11 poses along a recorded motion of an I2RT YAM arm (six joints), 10 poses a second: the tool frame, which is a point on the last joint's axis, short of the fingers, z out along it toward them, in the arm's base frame.
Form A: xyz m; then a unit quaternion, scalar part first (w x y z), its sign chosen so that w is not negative.
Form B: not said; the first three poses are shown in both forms.
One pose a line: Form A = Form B
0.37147 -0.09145 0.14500 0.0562 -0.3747 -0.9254 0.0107 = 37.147 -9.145 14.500 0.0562 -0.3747 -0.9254 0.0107
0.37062 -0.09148 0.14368 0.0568 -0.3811 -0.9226 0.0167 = 37.062 -9.148 14.368 0.0568 -0.3811 -0.9226 0.0167
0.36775 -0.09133 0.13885 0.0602 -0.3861 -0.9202 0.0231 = 36.775 -9.133 13.885 0.0602 -0.3861 -0.9202 0.0231
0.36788 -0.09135 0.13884 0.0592 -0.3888 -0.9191 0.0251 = 36.788 -9.135 13.884 0.0592 -0.3888 -0.9191 0.0251
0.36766 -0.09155 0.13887 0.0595 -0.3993 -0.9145 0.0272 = 36.766 -9.155 13.887 0.0595 -0.3993 -0.9145 0.0272
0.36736 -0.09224 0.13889 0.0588 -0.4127 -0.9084 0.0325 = 36.736 -9.224 13.889 0.0588 -0.4127 -0.9084 0.0325
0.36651 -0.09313 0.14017 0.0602 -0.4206 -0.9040 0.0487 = 36.651 -9.313 14.017 0.0602 -0.4206 -0.9040 0.0487
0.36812 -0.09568 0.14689 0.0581 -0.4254 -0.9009 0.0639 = 36.812 -9.568 14.689 0.0581 -0.4254 -0.9009 0.0639
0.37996 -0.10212 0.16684 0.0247 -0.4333 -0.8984 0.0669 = 37.996 -10.212 16.684 0.0247 -0.4333 -0.8984 0.0669
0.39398 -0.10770 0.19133 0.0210 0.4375 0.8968 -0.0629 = 39.398 -10.770 19.133 0.0210 0.4375 0.8968 -0.0629
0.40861 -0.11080 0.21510 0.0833 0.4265 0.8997 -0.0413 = 40.861 -11.080 21.510 0.0833 0.4265 0.8997 -0.0413
